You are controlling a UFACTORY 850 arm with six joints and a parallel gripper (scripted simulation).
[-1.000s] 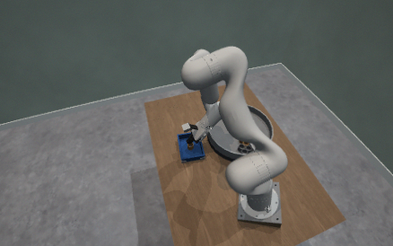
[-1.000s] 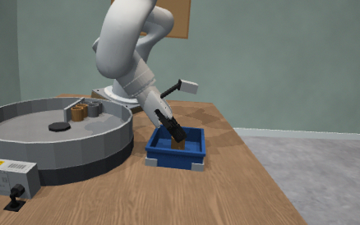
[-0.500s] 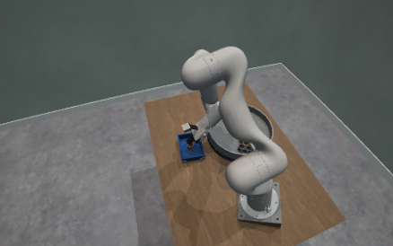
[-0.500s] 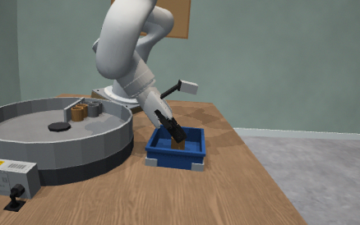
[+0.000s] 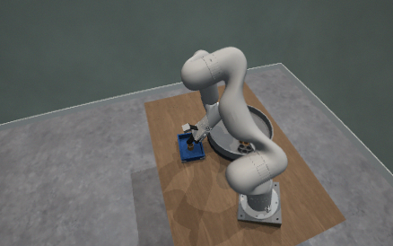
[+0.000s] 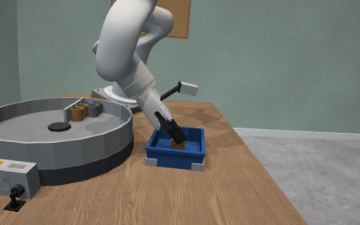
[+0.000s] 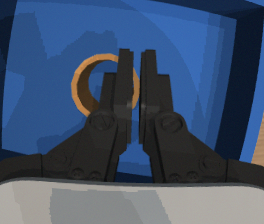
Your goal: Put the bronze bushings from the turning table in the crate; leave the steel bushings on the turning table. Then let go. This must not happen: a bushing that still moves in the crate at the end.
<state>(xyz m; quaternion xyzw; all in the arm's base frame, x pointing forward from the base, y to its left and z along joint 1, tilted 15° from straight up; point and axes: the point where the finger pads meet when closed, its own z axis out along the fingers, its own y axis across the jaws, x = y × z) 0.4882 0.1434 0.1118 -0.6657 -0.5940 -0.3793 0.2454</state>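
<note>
Right now my hand is 4 cm above the blue crate and 2 cm past it. From my hand the other things lie so: turning table: 33 cm to the right, 6 cm behind, 1 cm below.
</note>
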